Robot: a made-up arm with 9 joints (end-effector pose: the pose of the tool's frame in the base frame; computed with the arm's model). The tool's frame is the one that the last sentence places.
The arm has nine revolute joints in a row. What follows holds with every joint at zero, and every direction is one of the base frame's. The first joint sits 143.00 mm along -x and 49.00 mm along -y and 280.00 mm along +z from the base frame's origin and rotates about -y. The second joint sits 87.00 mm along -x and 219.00 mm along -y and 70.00 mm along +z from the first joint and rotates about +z. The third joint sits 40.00 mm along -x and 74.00 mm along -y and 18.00 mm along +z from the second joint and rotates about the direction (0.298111, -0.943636, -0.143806). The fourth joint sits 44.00 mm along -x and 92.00 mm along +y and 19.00 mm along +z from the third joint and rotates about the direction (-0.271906, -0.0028, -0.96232). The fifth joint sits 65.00 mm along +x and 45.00 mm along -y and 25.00 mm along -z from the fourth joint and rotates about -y. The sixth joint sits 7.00 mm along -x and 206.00 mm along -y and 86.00 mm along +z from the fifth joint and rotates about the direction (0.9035, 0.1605, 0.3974). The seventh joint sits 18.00 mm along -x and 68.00 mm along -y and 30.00 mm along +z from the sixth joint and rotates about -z. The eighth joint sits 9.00 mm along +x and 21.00 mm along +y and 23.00 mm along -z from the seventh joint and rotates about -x. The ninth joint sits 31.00 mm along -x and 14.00 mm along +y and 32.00 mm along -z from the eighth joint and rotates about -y. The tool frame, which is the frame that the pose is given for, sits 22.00 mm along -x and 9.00 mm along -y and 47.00 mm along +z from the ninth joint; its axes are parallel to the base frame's.
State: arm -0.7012 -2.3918 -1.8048 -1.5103 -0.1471 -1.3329 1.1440 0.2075 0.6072
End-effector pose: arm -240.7 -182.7 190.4 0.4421 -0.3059 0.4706 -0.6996
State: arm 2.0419 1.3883 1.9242 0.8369 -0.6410 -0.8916 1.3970 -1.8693 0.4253
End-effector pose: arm -35.0 -395.2 359.7 0.1886 -0.9151 0.3057 -0.1833
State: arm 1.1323 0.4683 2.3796 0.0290 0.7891 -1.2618 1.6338 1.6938 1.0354
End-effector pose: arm -112.6 -401.0 271.6 0.5157 0.7899 0.0022 -0.3320
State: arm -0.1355 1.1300 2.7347 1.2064 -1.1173 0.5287 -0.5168 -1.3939 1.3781
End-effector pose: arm -274.5 -143.0 90.1 0.4560 -0.7619 -0.4109 0.2070
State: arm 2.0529 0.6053 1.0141 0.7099 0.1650 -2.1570 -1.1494 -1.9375 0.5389
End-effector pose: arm -15.0 -433.7 39.3 0.0753 0.5646 -0.8185 0.0748
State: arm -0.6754 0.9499 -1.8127 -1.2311 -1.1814 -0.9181 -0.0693 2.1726 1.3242
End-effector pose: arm -365.7 -286.8 180.2 0.4830 -0.7399 0.2426 -0.4006
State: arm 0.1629 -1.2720 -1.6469 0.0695 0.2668 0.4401 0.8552 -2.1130 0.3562
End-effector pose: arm -406.9 -424.8 417.9 0.0527 0.3339 -0.2637 -0.9034
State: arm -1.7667 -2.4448 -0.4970 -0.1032 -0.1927 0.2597 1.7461 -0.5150 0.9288
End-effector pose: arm 27.6 -156.8 526.9 0.4254 0.8559 0.0958 0.2779
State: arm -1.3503 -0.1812 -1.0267 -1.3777 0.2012 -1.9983 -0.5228 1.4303 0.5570
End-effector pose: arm -186.7 -373.6 340.3 0.4119 -0.2175 -0.1001 0.8792
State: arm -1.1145 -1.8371 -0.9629 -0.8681 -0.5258 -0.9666 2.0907 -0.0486 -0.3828
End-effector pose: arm -280.6 -423.9 425.6 0.0648 0.6398 -0.3601 0.6759
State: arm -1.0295 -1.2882 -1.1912 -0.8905 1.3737 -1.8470 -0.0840 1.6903 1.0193
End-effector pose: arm -312.3 -198.5 520.4 0.0562 -0.6619 0.6235 0.4122
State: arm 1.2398 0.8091 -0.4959 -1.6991 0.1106 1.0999 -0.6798 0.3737 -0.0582
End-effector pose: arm -51.1 -102.7 216.1 0.0677 0.0505 0.3845 0.9193
